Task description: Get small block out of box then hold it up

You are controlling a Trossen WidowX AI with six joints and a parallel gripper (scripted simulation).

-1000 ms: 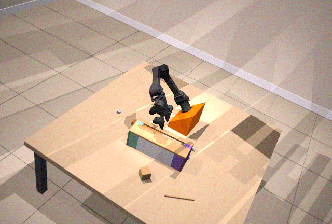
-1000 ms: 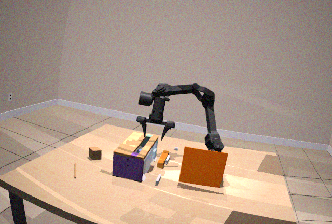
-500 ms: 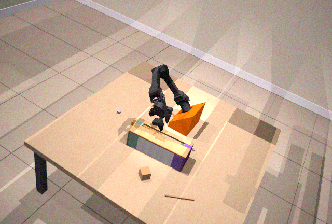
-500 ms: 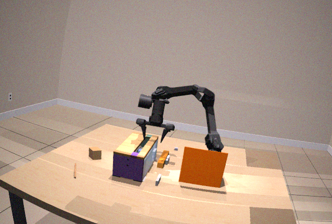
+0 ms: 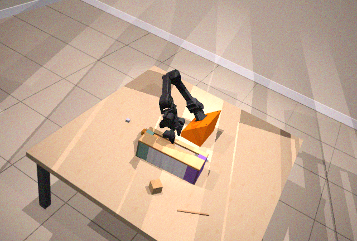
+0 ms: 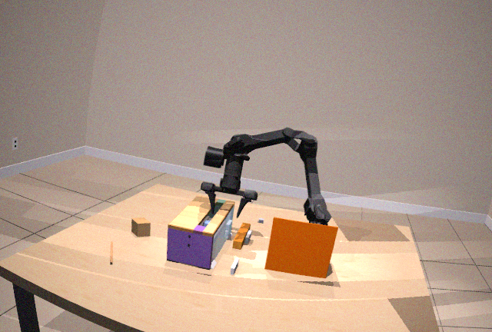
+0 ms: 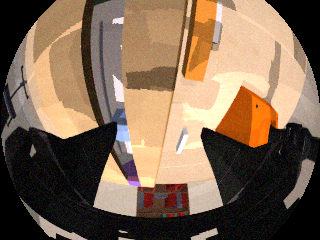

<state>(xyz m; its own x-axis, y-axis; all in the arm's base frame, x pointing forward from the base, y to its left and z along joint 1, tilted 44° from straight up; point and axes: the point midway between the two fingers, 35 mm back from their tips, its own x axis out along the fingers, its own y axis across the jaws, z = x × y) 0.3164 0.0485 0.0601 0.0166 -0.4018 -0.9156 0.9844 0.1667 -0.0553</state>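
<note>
My gripper tip is 30 mm short of the box, 20 mm to the right of it and 60 mm above it. Round my gripper tip: brown cube 280 mm ahead, 90 mm to the left, 100 mm below; then small blue block 40 mm ahead, 40 mm to the left, 40 mm below; then tiny grey piece 30 mm behind, 380 mm to the right, 120 mm below.
</note>
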